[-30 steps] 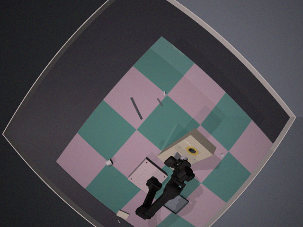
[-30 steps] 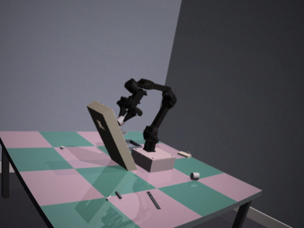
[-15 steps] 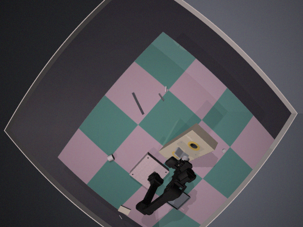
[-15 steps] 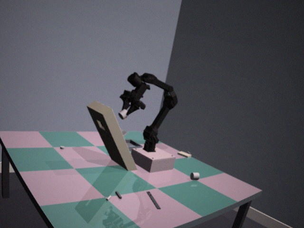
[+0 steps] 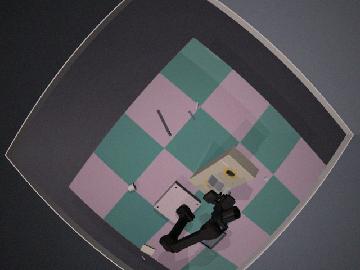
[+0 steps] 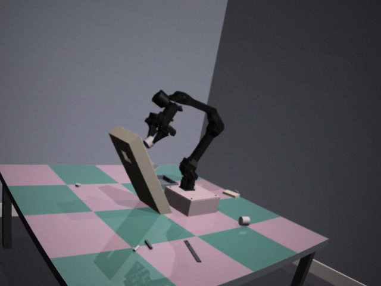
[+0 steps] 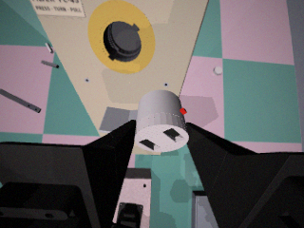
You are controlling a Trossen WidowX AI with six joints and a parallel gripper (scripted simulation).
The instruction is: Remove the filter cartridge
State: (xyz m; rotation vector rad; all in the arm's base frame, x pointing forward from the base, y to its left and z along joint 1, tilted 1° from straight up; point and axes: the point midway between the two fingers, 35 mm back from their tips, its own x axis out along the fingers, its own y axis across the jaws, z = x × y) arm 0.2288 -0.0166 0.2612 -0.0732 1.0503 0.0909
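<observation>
The grey tray is 27 cm behind my gripper tip, 27 cm to the right of it and 30 cm below it. Round my gripper tip: short dark piece: 16 cm ahead, 40 cm to the left, 31 cm below; white round filter cartridge: right at my gripper tip.
</observation>
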